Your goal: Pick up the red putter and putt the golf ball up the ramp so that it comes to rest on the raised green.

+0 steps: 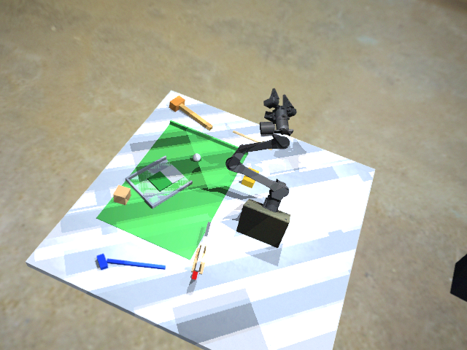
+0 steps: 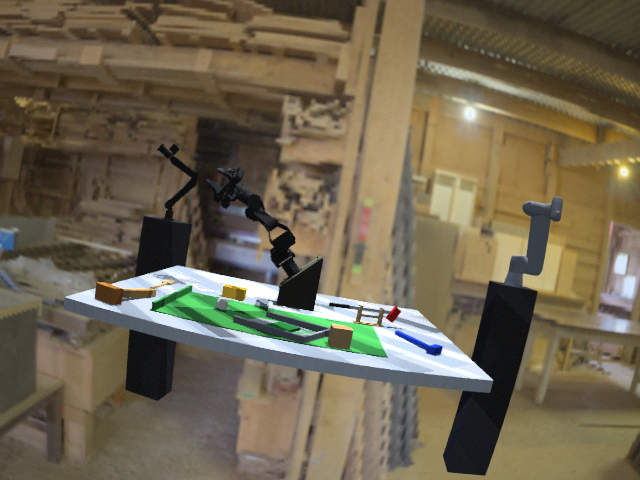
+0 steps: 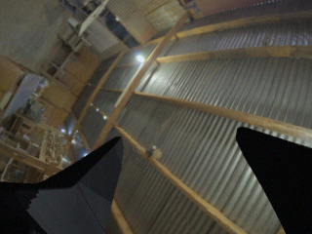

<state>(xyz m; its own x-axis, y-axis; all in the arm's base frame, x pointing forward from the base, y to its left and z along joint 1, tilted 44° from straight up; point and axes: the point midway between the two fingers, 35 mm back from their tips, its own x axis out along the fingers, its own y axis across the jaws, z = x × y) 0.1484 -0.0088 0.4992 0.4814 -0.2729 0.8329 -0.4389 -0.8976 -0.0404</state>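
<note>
The white golf ball is 450 mm below my gripper tip, 280 mm ahead of it and 220 mm to the left of it. From my gripper tip the other things lie so: red putter (700 mm to the left, 420 mm below, 40 mm behind); wooden rack (720 mm to the left, 440 mm below, 50 mm behind); yellow block (450 mm below, 180 mm to the left, 20 mm behind).
</note>
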